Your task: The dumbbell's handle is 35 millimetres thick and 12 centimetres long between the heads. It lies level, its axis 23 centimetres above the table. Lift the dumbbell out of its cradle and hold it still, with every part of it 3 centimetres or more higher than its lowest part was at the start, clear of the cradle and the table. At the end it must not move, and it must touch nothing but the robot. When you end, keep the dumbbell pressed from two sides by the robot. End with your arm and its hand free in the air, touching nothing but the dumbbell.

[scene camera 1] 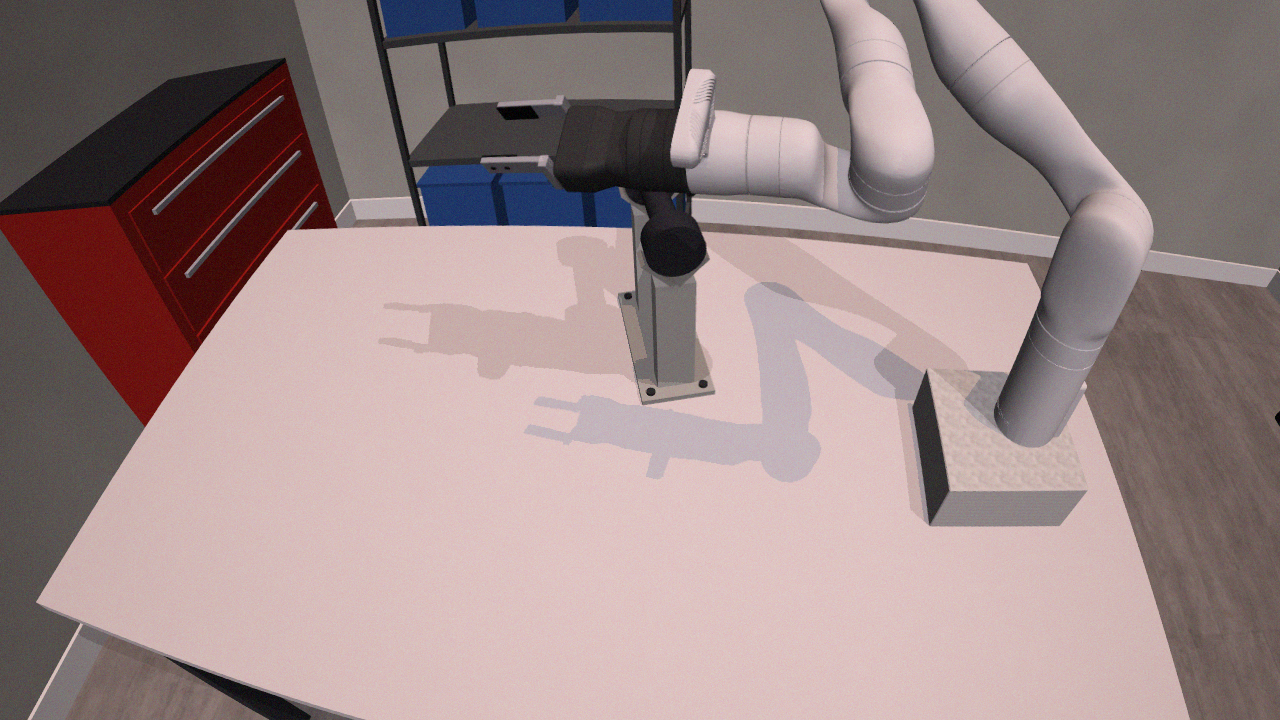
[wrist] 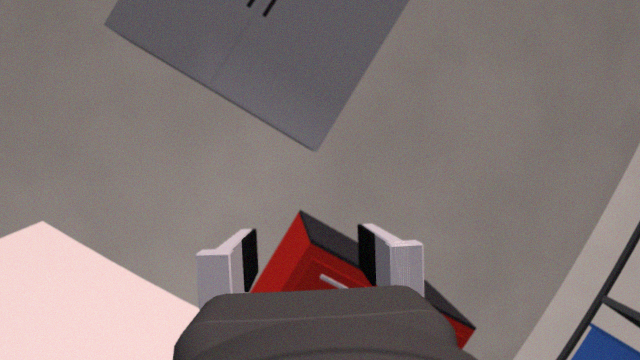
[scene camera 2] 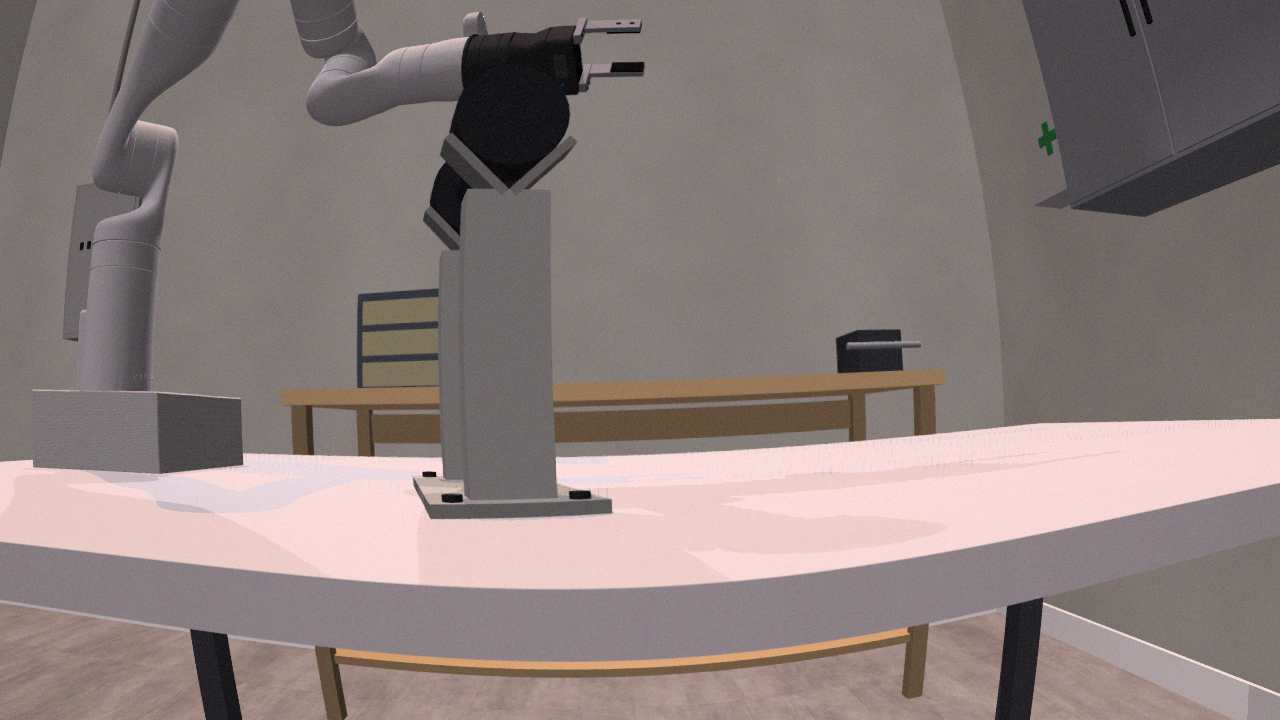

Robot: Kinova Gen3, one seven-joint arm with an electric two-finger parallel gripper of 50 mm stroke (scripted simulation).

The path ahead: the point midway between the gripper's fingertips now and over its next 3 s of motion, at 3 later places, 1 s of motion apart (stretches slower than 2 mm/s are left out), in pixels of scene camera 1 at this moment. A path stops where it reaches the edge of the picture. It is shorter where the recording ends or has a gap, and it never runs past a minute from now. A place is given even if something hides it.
My gripper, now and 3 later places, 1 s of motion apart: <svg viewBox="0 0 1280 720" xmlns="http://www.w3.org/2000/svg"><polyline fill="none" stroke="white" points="493,137 516,113 630,144 659,155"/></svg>
